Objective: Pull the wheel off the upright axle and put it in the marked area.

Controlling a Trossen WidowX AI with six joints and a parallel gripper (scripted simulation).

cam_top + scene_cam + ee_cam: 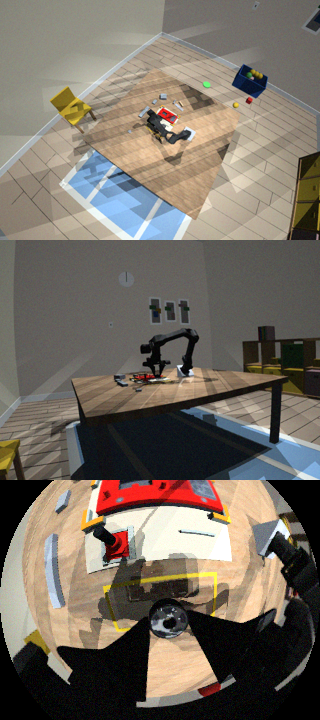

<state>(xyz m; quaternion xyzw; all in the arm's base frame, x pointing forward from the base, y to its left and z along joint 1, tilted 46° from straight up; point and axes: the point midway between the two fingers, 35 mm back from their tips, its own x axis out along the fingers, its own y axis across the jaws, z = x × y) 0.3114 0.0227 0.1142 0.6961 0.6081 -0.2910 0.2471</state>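
My gripper tip is now right at the dark grey wheel. The rest, counted from my gripper tip: upright axle (10 cm to the right, 4 cm ahead, 2 cm below).
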